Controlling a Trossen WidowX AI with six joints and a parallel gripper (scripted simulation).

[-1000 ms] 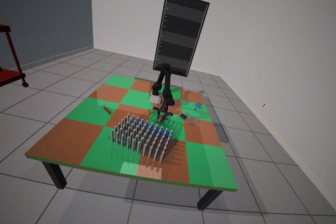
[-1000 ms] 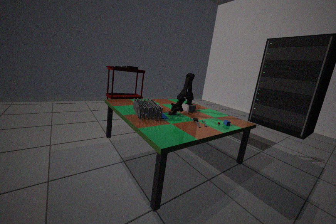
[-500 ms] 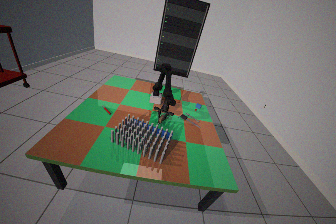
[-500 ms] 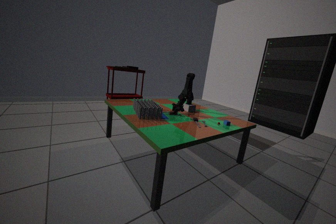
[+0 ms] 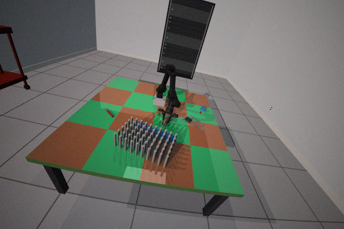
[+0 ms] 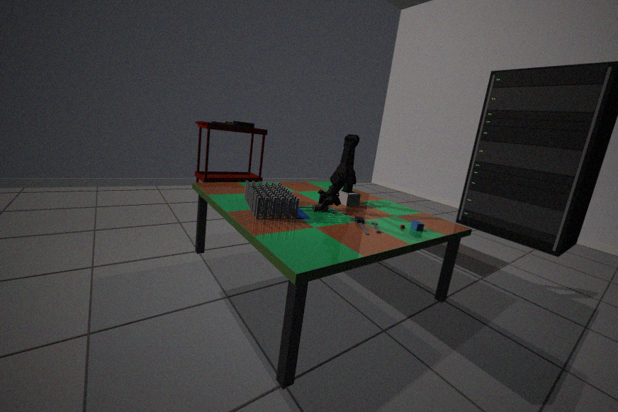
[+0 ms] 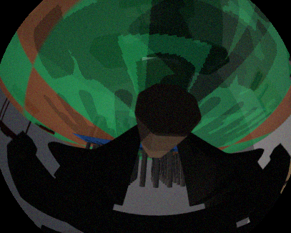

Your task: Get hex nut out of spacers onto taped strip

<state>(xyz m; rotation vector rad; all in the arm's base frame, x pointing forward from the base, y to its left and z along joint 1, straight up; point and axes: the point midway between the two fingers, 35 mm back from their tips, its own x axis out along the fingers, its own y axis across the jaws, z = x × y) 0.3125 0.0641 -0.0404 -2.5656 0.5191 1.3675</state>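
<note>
The hook tool lies 90 mm ahead of my gripper tip and 40 mm to the right of it. From my gripper tip the other things lie so: grey wrench (340 mm to the left, 90 mm behind, 10 mm below); small red block (420 mm to the left, 230 mm behind); blue taped strip (120 mm ahead, 100 mm to the right, 10 mm below).
</note>
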